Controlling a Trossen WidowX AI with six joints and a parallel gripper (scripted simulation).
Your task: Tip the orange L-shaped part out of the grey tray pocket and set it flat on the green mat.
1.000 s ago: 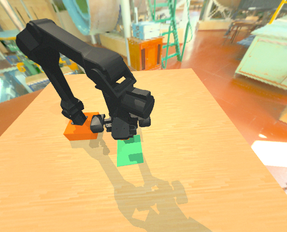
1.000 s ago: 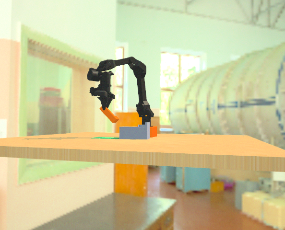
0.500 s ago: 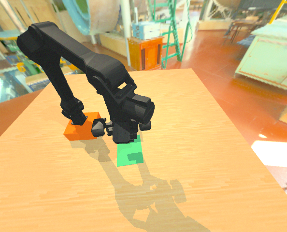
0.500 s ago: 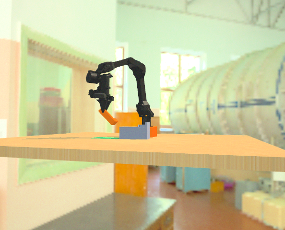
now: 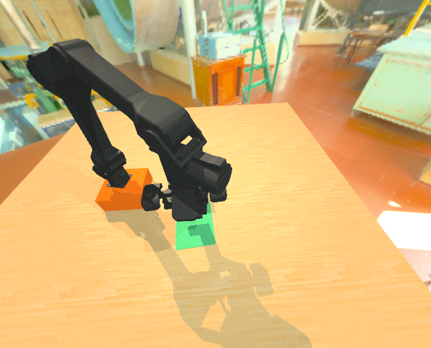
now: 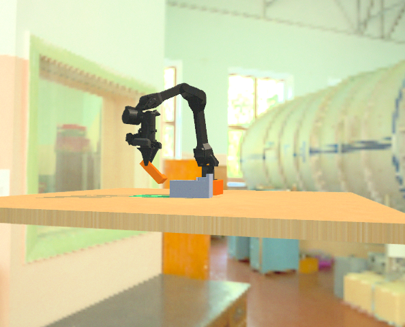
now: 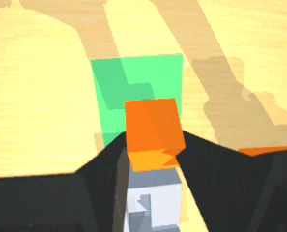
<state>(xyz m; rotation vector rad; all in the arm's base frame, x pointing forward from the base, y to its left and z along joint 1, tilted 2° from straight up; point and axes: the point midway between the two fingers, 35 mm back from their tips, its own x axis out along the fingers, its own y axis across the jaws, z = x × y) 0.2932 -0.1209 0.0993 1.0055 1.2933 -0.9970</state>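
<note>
Right now the green mat is 1 cm behind my gripper tip, 2 cm to the left of it and 13 cm below it. From my gripper tip the other things lie so: orange L-shaped part 2 cm behind, 3 cm to the left, 3 cm below.
</note>
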